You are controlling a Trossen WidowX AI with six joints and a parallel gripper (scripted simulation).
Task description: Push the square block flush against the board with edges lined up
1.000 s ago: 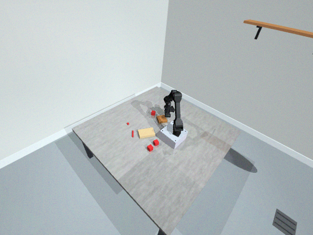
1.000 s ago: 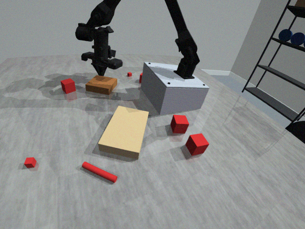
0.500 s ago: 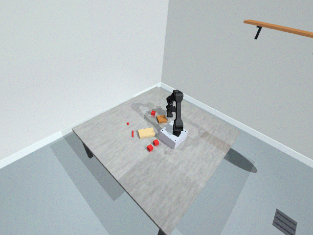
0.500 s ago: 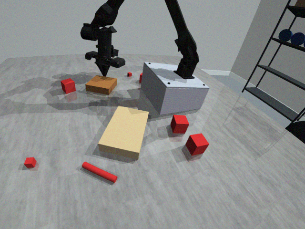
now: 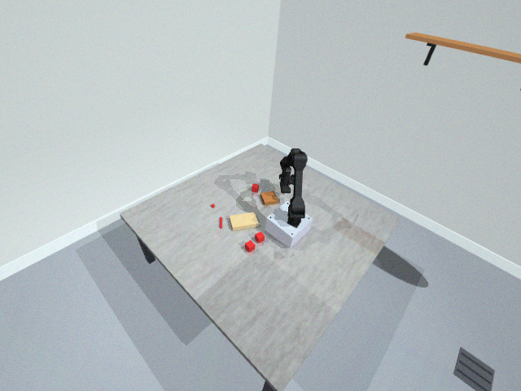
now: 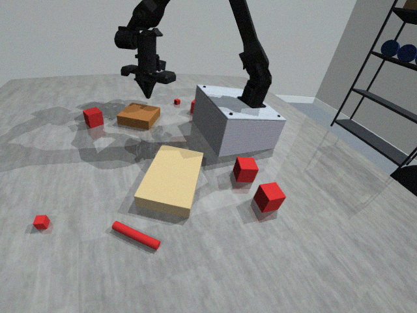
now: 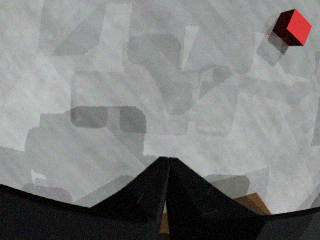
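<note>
Now: the square block 6 cm ahead of my gripper tip, 9 cm to the left of it and 1 cm below it. The rest, counted from my gripper tip: board: 9 cm ahead, 36 cm to the left, 1 cm below; red rod: 20 cm ahead, 44 cm to the left, 2 cm below.
</note>
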